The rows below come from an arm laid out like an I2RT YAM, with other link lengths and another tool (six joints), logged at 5 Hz.
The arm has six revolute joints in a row. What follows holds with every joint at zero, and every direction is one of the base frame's. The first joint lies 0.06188 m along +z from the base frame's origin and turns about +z. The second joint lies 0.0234 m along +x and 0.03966 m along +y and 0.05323 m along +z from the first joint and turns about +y. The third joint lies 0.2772 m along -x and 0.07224 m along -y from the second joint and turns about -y. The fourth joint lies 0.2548 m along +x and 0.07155 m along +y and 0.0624 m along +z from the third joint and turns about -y. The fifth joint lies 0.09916 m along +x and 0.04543 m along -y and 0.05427 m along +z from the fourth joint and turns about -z. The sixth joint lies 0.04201 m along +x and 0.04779 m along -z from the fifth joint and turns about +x. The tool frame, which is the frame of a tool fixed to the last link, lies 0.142 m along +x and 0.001 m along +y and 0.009 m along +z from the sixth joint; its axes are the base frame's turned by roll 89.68, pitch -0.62 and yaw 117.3 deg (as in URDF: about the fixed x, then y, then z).
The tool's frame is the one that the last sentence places.
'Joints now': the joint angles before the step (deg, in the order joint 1, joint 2, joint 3, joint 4, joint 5, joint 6). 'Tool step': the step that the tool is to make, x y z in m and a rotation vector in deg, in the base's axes. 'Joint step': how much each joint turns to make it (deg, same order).
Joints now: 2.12 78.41 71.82 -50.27 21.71 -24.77
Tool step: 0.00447 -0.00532 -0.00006 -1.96 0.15 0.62
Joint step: -0.36 0.63 -0.05 1.24 1.09 -2.04
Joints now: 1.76 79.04 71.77 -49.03 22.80 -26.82
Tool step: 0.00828 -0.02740 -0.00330 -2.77 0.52 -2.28
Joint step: -3.22 2.33 0.54 2.28 1.77 -2.54
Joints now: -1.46 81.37 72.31 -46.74 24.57 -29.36
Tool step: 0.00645 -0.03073 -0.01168 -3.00 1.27 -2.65
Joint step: -3.39 2.86 -0.53 3.41 2.12 -2.59
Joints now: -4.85 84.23 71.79 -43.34 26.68 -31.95
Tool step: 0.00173 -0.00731 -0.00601 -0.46 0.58 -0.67
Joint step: -0.85 1.04 -0.25 0.97 0.32 -0.49
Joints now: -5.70 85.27 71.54 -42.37 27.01 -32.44
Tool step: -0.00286 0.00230 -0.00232 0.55 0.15 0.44
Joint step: 0.00 -0.61 -0.79 0.01 -0.69 -0.08
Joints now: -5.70 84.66 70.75 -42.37 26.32 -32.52
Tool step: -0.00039 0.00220 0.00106 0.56 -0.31 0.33
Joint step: 0.03 -0.40 -0.11 -0.08 -0.65 0.09
